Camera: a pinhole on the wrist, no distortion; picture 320 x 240 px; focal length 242.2 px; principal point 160.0 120.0 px. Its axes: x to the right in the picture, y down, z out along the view. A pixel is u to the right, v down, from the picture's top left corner.
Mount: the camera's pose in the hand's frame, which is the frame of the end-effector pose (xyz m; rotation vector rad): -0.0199 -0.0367 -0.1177 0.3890 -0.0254 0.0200
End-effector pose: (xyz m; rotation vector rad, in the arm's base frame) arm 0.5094 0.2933 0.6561 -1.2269 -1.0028 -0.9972
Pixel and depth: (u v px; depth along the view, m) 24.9 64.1 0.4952
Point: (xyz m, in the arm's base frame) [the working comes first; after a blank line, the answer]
In the camera's frame: -0.2762 -0.1143 0.4952

0.0912 0.5723 0.4695
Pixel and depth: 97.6 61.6 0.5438
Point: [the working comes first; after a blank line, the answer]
In the camera's frame: -0.1401 -0.1311 0.5438

0.0931 0.6049 0.6113
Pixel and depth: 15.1 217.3 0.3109
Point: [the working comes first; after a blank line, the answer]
In the camera's frame: -0.1860 0.1249 0.3109

0.4006 0.5126 0.4742
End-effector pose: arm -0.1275 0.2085 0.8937 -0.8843 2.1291 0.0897
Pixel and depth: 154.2 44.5 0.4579
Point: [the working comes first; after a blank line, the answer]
In the camera's frame: -0.0110 -0.1427 0.4579

0.2664 0.0581 0.8284
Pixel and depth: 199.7 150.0 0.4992
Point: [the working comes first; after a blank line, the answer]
In the camera's frame: 0.0818 0.0618 0.4992

0.1989 0.1815 0.6484
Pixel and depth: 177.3 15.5 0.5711
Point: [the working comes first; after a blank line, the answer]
In the camera's frame: 0.0408 -0.2464 0.5711

0.3740 -0.0519 0.7778
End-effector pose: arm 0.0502 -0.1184 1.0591 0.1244 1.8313 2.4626
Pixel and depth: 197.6 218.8 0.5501
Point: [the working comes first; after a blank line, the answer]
In the camera's frame: 0.0854 0.2244 0.5501

0.0534 0.3529 1.1623
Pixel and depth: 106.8 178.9 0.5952
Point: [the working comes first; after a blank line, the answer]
In the camera's frame: -0.1307 0.1447 0.5952

0.2685 0.3625 1.0689
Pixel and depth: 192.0 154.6 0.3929
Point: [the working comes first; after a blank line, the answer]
In the camera's frame: 0.0519 0.0561 0.3929

0.0576 0.1778 1.0091
